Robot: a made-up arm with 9 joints.
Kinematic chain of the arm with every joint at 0, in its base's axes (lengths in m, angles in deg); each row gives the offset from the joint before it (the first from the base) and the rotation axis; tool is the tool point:
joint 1: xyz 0 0 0.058 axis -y
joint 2: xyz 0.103 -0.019 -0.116 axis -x
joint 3: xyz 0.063 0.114 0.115 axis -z
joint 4: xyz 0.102 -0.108 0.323 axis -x
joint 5: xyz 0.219 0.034 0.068 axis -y
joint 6: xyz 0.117 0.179 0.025 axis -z
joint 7: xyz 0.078 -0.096 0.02 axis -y
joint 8: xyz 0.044 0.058 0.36 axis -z
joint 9: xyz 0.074 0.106 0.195 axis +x
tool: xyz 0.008 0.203 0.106
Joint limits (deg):
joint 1: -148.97..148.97
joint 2: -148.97..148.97
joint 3: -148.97..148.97
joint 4: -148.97..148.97
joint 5: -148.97..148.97
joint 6: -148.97..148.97
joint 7: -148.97..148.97
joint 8: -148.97..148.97
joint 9: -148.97..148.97
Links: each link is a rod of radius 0.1 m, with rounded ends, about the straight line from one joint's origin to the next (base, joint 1, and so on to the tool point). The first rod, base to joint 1, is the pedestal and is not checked.
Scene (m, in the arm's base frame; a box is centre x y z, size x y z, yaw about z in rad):
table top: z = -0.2
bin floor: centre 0.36 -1 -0.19 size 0.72 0.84 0.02 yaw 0.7
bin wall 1: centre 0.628 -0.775 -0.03 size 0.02 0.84 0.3 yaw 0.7
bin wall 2: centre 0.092 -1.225 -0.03 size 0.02 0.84 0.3 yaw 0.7
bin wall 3: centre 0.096 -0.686 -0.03 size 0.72 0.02 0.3 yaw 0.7
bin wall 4: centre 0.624 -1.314 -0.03 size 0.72 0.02 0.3 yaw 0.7
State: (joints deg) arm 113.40 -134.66 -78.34 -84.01 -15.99 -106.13 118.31 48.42 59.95
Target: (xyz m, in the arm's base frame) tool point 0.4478 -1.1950 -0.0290
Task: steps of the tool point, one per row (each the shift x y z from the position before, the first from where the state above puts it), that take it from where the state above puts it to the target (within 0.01 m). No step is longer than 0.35 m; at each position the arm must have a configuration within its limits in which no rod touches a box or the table.
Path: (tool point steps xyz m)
1: -0.0093 -0.0792 0.0865
2: 0.0045 -0.0783 0.1304
3: 0.0319 -0.0581 0.1727
4: 0.0710 -0.0188 0.2023
5: 0.1168 0.0343 0.2101
6: 0.1626 0.0936 0.1898
7: -0.0088 -0.2699 -0.1670
8: 0.0750 -0.1978 -0.2001
9: 0.1401 -0.1135 -0.1857
10: 0.1729 -0.0361 -0.1336
11: 0.1678 0.0193 -0.0631
12: 0.0198 -0.0114 -0.2048
13: -0.0198 0.0114 -0.2038

